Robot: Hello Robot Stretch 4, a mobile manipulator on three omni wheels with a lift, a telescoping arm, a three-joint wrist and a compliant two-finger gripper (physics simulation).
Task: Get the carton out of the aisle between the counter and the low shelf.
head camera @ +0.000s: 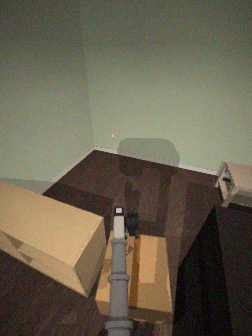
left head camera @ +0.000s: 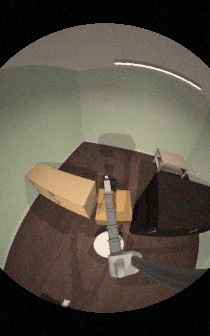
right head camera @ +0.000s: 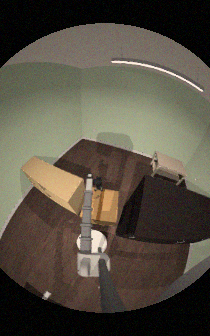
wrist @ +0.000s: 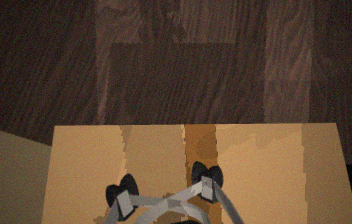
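Seen in the pictures: gripper, fingertip midpoint: (head camera: 130, 237) (right head camera: 98, 190) (wrist: 165, 181); robot's base, origin of the base link: (left head camera: 107, 243) (right head camera: 92, 241).
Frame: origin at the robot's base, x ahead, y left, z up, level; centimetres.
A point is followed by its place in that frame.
Observation:
The brown carton (head camera: 152, 265) @(x 52.8, y -23.6, z 37.8 cm) (left head camera: 123, 202) @(x 54.1, y -24.9, z 37.8 cm) (right head camera: 109, 205) @(x 50.3, y -23.9, z 37.8 cm) (wrist: 260, 165) @(x 68.7, y -23.4, z 37.8 cm) stands upright on the floor between the pale wooden low shelf (head camera: 50, 220) @(x 76.6, y 50.4, z 58.2 cm) (left head camera: 62, 187) @(x 70.2, y 53.9, z 58.2 cm) (right head camera: 54, 185) @(x 65.0, y 47.9, z 58.2 cm) on the left and the black counter (head camera: 215, 265) @(x 35.5, y -43.4, z 80.6 cm) (left head camera: 182, 205) @(x 17.9, y -68.0, z 88.2 cm) (right head camera: 165, 210) @(x 22.3, y -65.2, z 88.2 cm) on the right. A darker tape strip runs along its top. My gripper (head camera: 131, 229) (left head camera: 112, 184) (right head camera: 98, 184) (wrist: 165, 181) @(x 69.1, y -8.8, z 46.3 cm) is open, near the carton's far edge. In the wrist view its two fingertips are apart over the carton's top; whether they touch it I cannot tell. My arm reaches over the carton and hides part of it.
A small light table (head camera: 241, 182) @(x 136.0, y -147.2, z 42.2 cm) (left head camera: 171, 160) @(x 130.7, y -168.4, z 42.2 cm) (right head camera: 169, 164) @(x 131.7, y -173.3, z 42.3 cm) stands behind the counter at the right. Dark wooden floor (head camera: 150, 195) @(x 160.3, y -45.9, z -2.7 cm) (wrist: 175, 85) @(x 101.8, y -17.7, z -2.8 cm) lies beyond the carton, up to the green walls. The shelf's near end is close to the carton's left side.

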